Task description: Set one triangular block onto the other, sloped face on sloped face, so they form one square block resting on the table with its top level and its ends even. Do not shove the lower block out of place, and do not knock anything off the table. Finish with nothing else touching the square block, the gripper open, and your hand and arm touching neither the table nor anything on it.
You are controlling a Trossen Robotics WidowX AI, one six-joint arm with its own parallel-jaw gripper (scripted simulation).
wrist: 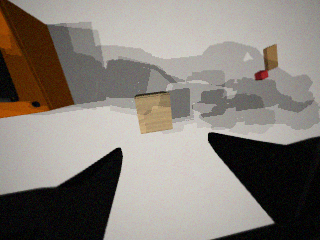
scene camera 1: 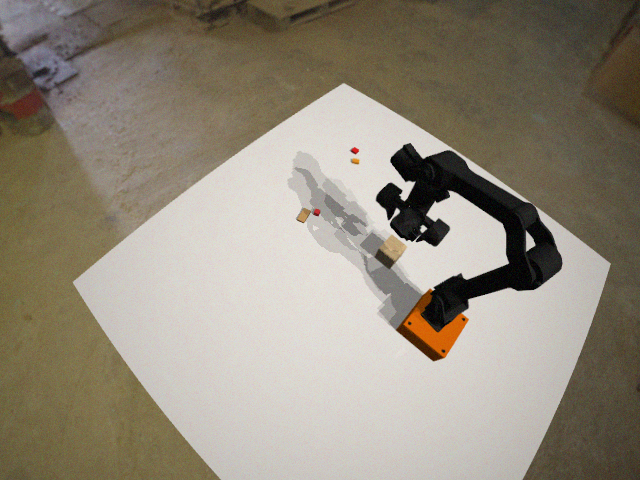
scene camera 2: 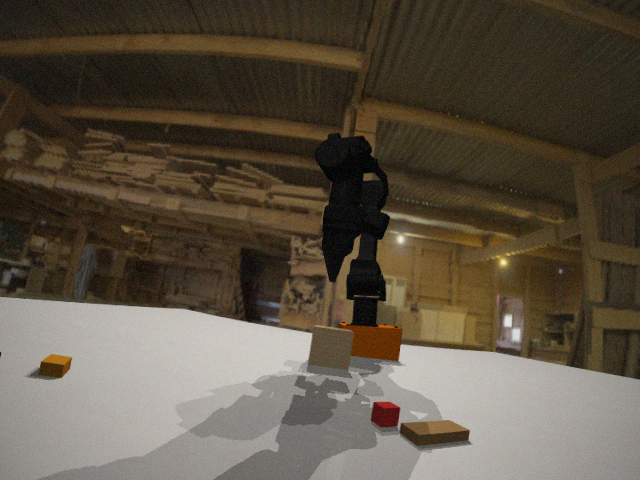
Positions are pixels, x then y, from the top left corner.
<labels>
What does the gripper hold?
Nothing.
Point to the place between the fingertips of the gripper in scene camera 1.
At 403, 229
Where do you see a tan triangular block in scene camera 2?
324, 338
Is the gripper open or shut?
Open.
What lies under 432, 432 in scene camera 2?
A flat brown slab.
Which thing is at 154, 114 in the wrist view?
A tan triangular block.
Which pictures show the gripper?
The wrist view, scene camera 1 and scene camera 2: all of them.
</labels>
